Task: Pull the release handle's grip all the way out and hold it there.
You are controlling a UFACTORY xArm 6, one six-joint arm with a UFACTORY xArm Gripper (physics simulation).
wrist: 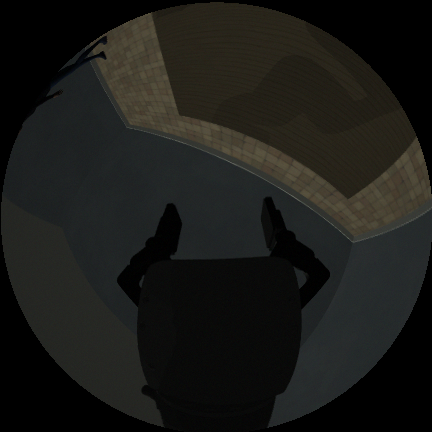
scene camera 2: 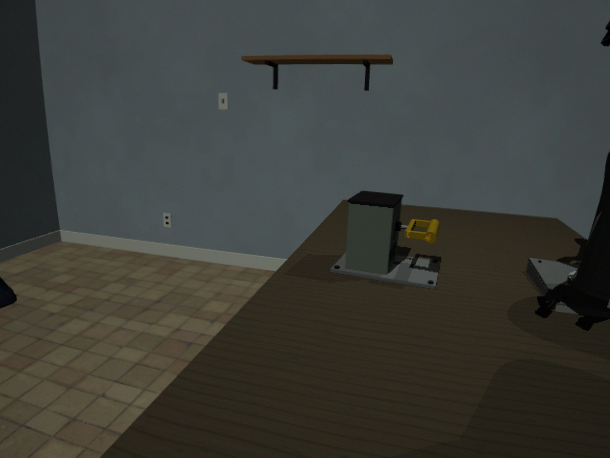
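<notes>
The release handle's yellow grip (scene camera 2: pixel 433 231) is a U-shaped frame with a round bar at its outer end. It sticks out from the right side of a grey-green box (scene camera 2: pixel 369 237) with a black top, and a short stretch of rod shows between them. The box stands on a grey base plate (scene camera 2: pixel 410 279). My gripper (wrist: pixel 219 209) is open and empty, its two dark fingers wide apart and pointing towards a wall. The handle does not show in the wrist view, so the gripper is well away from the grip.
The wooden table (scene camera 2: pixel 350 350) (wrist: pixel 225 60) has its left edge beside the tiled floor (scene camera 2: pixel 125 320) (wrist: pixel 135 75). Dark arm parts and a grey slab (scene camera 2: pixel 545 275) stand at the right. A wooden shelf (scene camera 2: pixel 317 59) hangs on the wall. A person (wrist: pixel 70 72) shows at the upper left.
</notes>
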